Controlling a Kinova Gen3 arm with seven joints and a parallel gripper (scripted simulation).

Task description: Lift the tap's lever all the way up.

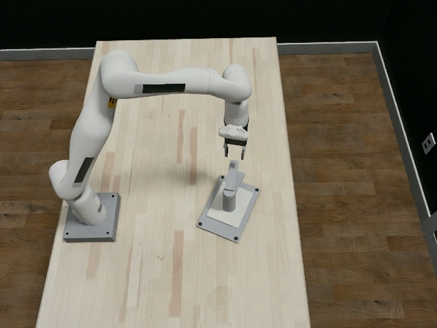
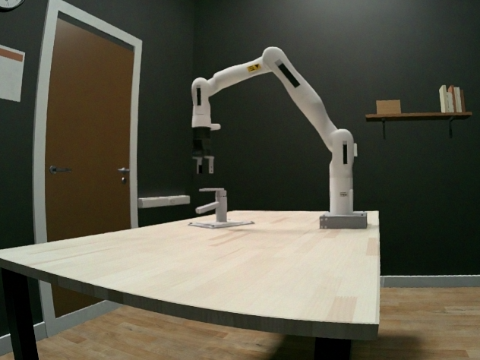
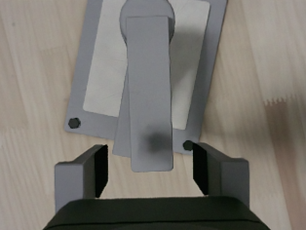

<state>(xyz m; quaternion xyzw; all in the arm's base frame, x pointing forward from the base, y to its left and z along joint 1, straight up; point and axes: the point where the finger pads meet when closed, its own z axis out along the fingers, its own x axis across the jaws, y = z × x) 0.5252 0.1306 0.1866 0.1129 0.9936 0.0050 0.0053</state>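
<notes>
The lever lies 80 mm below my hand, 40 mm to the right of it and 10 mm behind it. Round my hand: base plate: 230 mm below, 100 mm to the right, 20 mm behind; tap: 130 mm below, 70 mm to the right, 10 mm behind.
</notes>
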